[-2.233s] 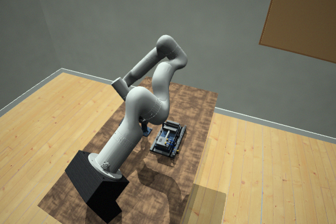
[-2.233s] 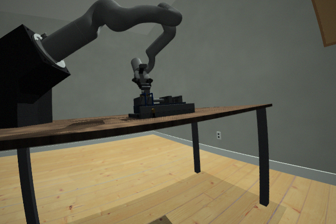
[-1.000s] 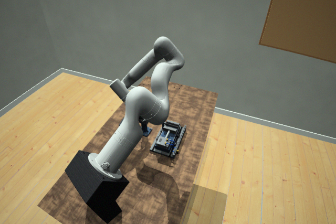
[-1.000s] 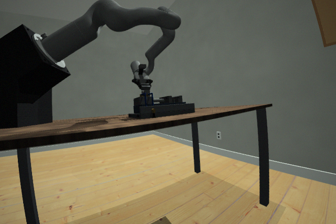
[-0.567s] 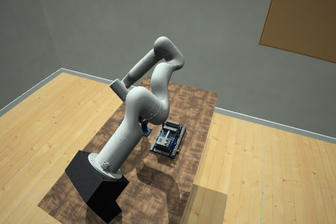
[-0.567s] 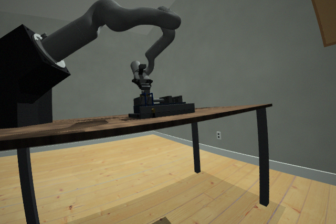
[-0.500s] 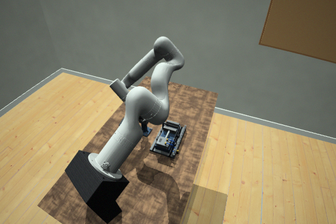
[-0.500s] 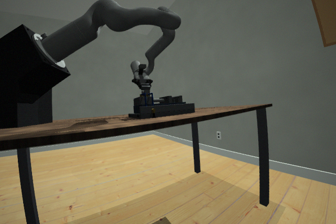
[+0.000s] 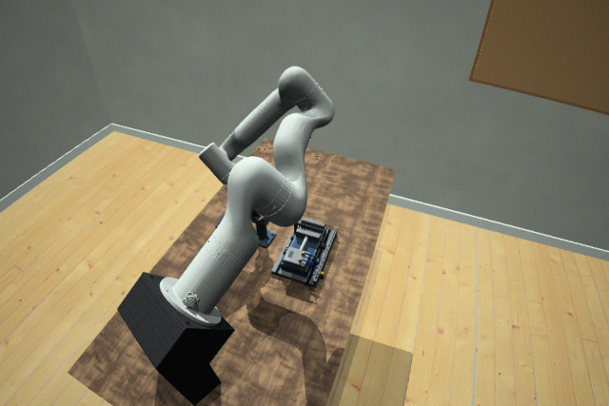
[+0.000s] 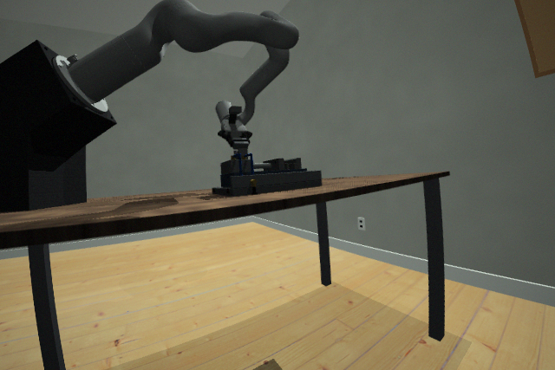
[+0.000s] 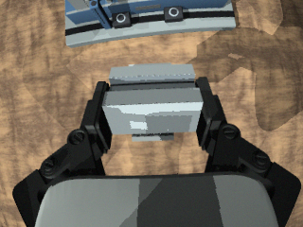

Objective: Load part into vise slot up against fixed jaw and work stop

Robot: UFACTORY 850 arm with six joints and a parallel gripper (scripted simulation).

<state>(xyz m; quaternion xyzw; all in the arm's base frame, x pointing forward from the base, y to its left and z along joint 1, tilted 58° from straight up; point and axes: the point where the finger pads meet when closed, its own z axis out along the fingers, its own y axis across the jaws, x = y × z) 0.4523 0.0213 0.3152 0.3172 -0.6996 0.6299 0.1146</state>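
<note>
My gripper is now 130 mm above the V-block post. Round my hand: cylinder rod: 170 mm to the right, 120 mm below, 120 mm behind; work stop: 170 mm to the right, 100 mm below, 20 mm behind; part: 10 mm to the right, 10 mm behind.
</note>
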